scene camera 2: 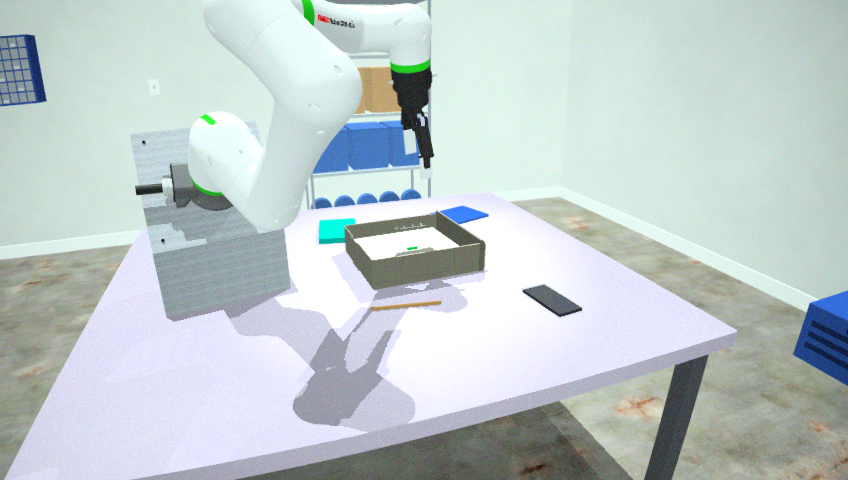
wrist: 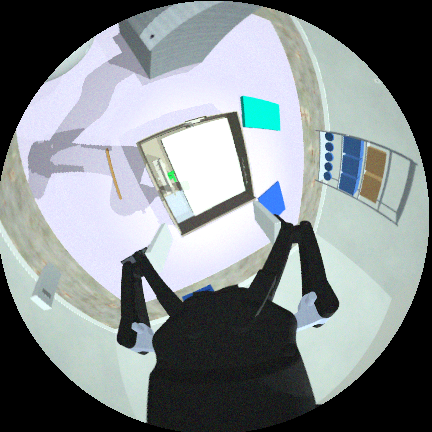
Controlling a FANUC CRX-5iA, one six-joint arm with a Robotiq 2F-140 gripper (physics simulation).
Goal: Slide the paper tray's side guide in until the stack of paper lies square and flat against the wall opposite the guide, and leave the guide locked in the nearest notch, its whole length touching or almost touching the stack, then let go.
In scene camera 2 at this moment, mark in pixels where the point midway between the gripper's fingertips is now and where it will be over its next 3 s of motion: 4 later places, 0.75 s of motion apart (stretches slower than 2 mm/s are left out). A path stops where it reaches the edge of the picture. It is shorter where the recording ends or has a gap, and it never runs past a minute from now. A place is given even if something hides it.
My gripper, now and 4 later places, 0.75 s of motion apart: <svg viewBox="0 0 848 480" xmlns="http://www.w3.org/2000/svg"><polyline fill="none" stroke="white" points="418,164 418,165 418,165 417,216 408,236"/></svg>
